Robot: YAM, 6 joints.
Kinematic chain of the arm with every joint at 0, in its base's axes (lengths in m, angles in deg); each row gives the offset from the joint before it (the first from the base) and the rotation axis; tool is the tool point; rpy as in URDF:
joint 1: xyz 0 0 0.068 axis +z
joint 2: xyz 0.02 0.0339 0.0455 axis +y
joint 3: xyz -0.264 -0.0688 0 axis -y
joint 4: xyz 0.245 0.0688 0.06 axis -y
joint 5: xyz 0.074 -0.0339 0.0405 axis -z
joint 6: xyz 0.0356 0 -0.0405 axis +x
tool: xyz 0 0 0 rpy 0 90 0
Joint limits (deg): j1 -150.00..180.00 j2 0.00..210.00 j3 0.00..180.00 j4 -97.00..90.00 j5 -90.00..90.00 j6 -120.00..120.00
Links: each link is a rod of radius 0.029 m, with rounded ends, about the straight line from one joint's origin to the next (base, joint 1, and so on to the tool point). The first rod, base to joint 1, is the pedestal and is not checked.
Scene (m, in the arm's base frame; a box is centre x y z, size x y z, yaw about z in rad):
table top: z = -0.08
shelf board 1: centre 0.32 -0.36 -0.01 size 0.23 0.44 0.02 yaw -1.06
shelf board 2: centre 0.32 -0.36 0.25 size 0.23 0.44 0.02 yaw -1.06
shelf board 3: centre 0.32 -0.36 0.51 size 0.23 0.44 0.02 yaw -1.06
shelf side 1: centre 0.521 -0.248 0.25 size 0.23 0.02 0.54 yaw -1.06
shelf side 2: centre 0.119 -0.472 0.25 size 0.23 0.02 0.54 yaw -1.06
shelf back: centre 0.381 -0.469 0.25 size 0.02 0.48 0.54 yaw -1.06
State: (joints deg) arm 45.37 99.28 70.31 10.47 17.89 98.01
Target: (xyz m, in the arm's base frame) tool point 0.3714 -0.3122 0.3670
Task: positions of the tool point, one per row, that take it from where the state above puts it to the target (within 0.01 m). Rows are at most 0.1 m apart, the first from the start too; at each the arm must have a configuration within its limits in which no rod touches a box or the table.
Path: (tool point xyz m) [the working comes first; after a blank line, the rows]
Joints at the target: -38.55 113.66 100.45 18.15 20.90 98.01
Straight joint move there: touches shelf side 1.

1: 0.3334 0.1952 0.2976
2: 0.3472 0.1052 0.3190
3: 0.3375 0.0195 0.3376
4: 0.3073 -0.0557 0.3537
5: 0.2614 -0.1159 0.3670
6: 0.3082 -0.1717 0.3841
7: 0.3466 -0.2385 0.3840
8: 0.3714 -0.3122 0.3670

